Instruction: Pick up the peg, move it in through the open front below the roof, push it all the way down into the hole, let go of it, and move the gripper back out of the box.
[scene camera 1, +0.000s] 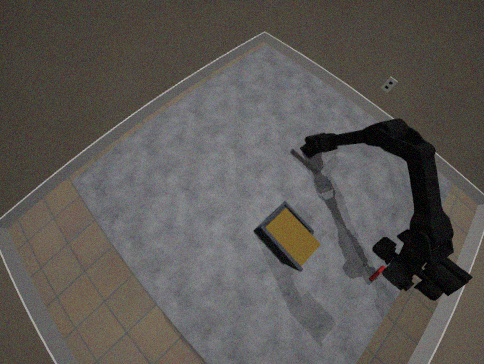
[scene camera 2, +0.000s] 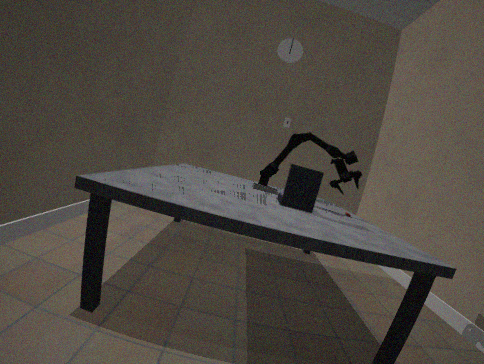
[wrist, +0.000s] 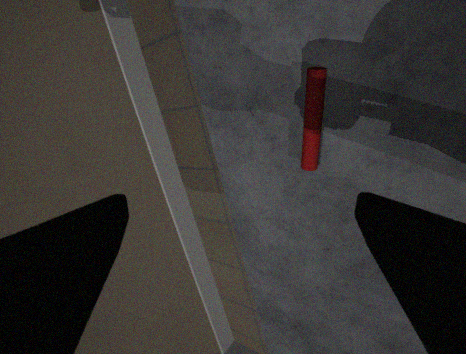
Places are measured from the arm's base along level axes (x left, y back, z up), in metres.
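Pixels of known places: gripper, fingertip midpoint: (scene camera 2: 350, 192) (wrist: 243, 204); arm's base, origin of the base link: (scene camera 1: 309, 149) (scene camera 2: 262, 184).
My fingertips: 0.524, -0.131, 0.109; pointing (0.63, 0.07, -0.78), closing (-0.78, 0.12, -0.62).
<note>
Ahead of a thing's pixels: the offset from my fingertips to its middle, as dx, dy, dz. "spot": to the spot under its first point. Level surfaces: height alone.
The red peg @[+0.028, +0.008, -0.135] (scene camera 1: 377, 273) (scene camera 2: 348, 214) (wrist: 314, 117) lies on its side on the table near the edge, partly covered by the arm in scene camera 1. In the wrist view it lies right of centre, above and beyond the fingertips, partly in shadow. The dark grey box @[-0.332, -0.184, -0.041] (scene camera 1: 279, 252) (scene camera 2: 302, 188) stands upright on the table, apart from the peg, with a yellow roof @[spot: -0.328, -0.222, +0.060] (scene camera 1: 292, 237). The hole is hidden under the roof. My gripper (scene camera 2: 349, 189) (wrist: 243, 204) is wide open and empty, in the air above the table's edge area, tilted, with the peg below it.
The grey table @[dz -0.142] (scene camera 1: 190, 165) (scene camera 2: 210, 212) carries the arm's base, whose mount bar (scene camera 1: 301, 158) (scene camera 2: 265, 188) lies beside it. In the wrist view the table edge runs down the middle, with floor tiles (wrist: 186, 135) and a pale skirting board (wrist: 165, 172) to its left. Arm shadows cross the table.
</note>
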